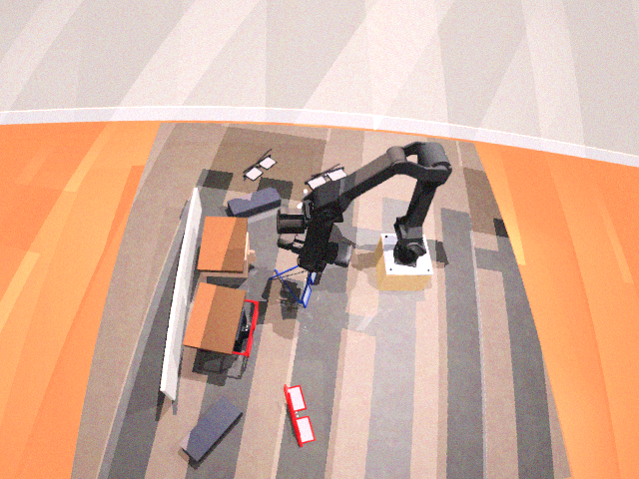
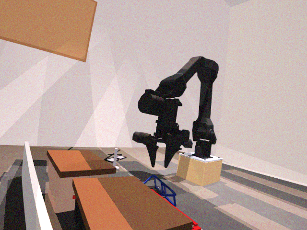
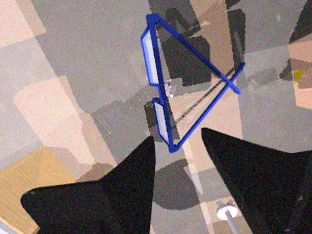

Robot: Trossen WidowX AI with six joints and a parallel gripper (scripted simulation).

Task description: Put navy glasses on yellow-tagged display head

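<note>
Now: the white post stand 6 cm ahead of my gripper tip, 25 cm to the right of it and 6 cm below it. The rest, counted from my gripper tip: white upright panel (33 cm ahead, 13 cm to the left, 3 cm below).
</note>
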